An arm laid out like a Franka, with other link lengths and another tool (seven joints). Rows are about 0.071 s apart.
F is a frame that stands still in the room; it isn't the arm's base.
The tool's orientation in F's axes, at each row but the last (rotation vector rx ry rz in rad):
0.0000, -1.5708, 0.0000
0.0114, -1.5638, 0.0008
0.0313, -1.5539, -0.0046
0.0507, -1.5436, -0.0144
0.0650, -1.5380, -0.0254
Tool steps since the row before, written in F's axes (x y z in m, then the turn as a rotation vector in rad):
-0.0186, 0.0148, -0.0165, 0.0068, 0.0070, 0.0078
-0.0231, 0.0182, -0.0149, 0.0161, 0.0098, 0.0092
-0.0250, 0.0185, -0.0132, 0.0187, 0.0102, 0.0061
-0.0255, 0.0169, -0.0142, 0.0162, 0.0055, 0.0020
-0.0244, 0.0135, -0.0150, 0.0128, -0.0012, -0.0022
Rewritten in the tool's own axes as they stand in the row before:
-0.0165, 0.0148, 0.0186, 0.0078, 0.0070, -0.0068
-0.0152, 0.0183, 0.0229, 0.0092, 0.0097, -0.0161
-0.0140, 0.0186, 0.0245, 0.0062, 0.0100, -0.0188
-0.0156, 0.0169, 0.0247, 0.0022, 0.0052, -0.0163
-0.0165, 0.0132, 0.0236, -0.0017, -0.0016, -0.0128

